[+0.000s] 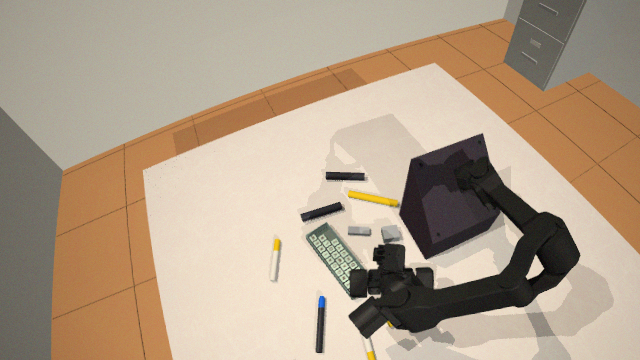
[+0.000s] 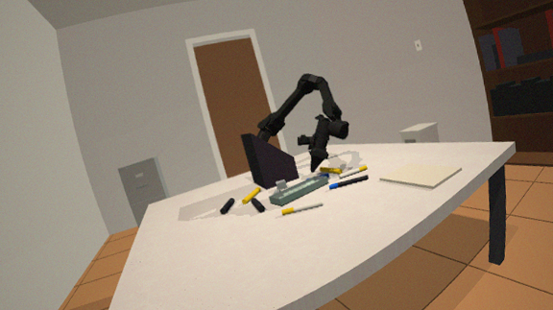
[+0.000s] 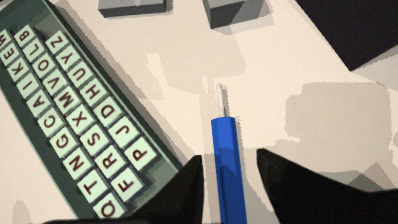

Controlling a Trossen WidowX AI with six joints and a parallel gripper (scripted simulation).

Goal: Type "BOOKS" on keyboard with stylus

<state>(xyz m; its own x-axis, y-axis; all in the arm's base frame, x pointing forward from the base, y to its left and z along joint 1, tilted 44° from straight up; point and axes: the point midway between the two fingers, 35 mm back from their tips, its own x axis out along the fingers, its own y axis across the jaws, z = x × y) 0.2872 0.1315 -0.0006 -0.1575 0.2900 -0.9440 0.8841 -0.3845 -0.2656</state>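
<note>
Now: the blue stylus 10 mm behind my gripper tip, 10 mm to the right of it and 30 mm below it. The rest, counted from my gripper tip: notepad: 400 mm ahead, 160 mm to the left, 40 mm below; grey block: 80 mm behind, 110 mm to the right, 30 mm below; yellow cylinder: 100 mm behind, 230 mm to the right, 30 mm below.
</note>
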